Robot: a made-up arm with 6 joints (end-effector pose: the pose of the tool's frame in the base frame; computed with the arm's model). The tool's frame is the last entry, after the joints. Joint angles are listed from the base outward.
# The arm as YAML. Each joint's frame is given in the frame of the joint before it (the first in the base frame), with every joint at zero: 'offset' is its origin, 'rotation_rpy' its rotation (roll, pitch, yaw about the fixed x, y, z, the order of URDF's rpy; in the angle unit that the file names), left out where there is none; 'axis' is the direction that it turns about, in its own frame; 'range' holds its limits. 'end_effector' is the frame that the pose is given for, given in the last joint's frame.
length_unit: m
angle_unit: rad
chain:
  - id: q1
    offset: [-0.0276, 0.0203, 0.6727]
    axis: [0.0, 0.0, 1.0]
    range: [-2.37, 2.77]
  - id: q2
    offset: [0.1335, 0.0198, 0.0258]
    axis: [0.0, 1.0, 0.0]
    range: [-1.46, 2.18]
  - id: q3
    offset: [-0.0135, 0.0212, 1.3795]
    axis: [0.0, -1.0, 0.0]
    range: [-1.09, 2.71]
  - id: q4
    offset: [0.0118, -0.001, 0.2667]
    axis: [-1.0, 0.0, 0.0]
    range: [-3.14, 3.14]
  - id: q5
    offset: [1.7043, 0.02, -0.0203]
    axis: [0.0, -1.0, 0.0]
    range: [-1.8, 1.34]
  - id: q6
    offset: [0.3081, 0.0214, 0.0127]
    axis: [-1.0, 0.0, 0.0]
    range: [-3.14, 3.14]
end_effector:
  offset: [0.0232, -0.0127, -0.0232]
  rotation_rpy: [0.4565, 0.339, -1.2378]
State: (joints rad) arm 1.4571 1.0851 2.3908 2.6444 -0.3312 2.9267
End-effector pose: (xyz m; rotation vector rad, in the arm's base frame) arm 0.1970 1.5740 3.4098 2.0063 0.7755 0.8006
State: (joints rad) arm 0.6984 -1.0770 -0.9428 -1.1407 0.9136 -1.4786
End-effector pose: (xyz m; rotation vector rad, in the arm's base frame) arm 0.6513 0.3913 2.0182 -2.5867 -1.5992 -0.3107
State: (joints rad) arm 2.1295 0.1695 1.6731 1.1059 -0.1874 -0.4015
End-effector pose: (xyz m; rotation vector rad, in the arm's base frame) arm -0.1635 0.2903 4.1077 1.7188 0.0702 0.3641
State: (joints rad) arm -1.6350 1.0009 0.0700 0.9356 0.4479 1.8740
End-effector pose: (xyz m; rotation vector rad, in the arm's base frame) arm -0.0288 -2.7391 0.0510 -1.8106 0.1372 -0.8510
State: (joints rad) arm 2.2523 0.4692 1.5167 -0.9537 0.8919 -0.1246
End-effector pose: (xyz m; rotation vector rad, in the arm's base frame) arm -0.7730 1.1445 3.8224 1.7989 2.1376 0.7068
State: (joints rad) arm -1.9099 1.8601 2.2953 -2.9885 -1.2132 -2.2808
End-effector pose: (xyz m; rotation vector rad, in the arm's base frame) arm -0.9654 -2.7075 1.6392 1.4191 2.0951 1.5658
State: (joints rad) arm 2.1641 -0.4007 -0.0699 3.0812 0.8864 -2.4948
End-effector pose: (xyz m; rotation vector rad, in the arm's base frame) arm -0.7924 1.1727 2.5942 -0.2195 -0.1438 1.0225
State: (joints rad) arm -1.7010 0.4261 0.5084 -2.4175 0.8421 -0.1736
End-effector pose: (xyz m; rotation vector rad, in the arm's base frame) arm -0.4962 -2.5612 2.2445 -1.9619 1.1292 0.0707
